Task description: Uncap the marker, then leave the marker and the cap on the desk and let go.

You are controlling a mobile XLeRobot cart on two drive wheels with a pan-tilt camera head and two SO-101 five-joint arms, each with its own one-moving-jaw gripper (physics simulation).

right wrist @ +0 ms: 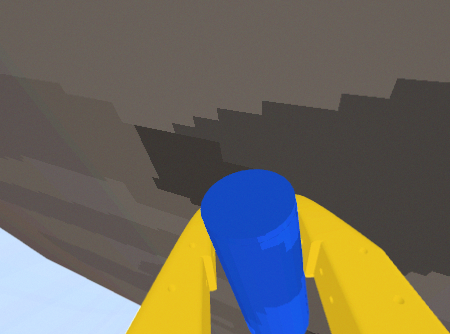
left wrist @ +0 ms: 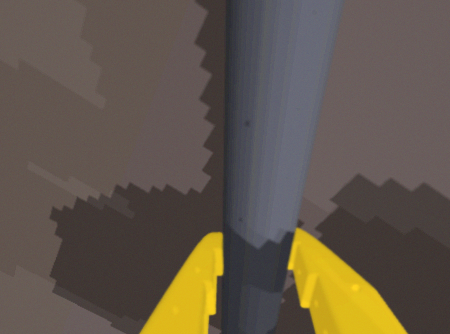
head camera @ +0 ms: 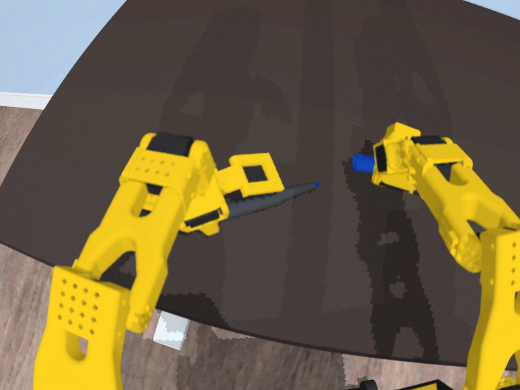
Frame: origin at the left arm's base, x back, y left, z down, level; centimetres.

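Seen in the pictures: left hand, its tool point: [left wrist: 222, 247] [head camera: 205, 209]; right hand, its tool point: [right wrist: 220, 220].
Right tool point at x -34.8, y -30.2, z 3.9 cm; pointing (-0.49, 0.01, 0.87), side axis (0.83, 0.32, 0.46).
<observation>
Offsets run from my right tool point to a thing's top centre. Level surfaces: height alone.
The dark grey marker {dz -1.0, dx +4.7, dy +16.0 cm} [head camera: 260, 200] [left wrist: 265, 125] is uncapped, its blue nib pointing right in the head view. My left gripper [head camera: 222, 211] [left wrist: 257, 252] is shut on its barrel; the jaws press on both sides, and the barrel's rear is hidden by the gripper in the head view. The blue cap {dz -1.8, dx +1.1, dy +1.2 cm} [head camera: 362, 162] [right wrist: 265, 255] is apart from the marker, with a gap between it and the nib. My right gripper [head camera: 377, 162] [right wrist: 250, 220] is shut on the cap, to the right of the marker and a little farther up in the head view.
The dark desk {dz +1.5 cm} [head camera: 300, 60] [left wrist: 400, 75] [right wrist: 300, 45] lies beneath both grippers, with arm shadows across it. Its curved edge runs along the left and bottom of the head view. A white object [head camera: 171, 330] shows beyond the bottom edge, against the wooden floor {dz +73.5 cm} [head camera: 240, 362].
</observation>
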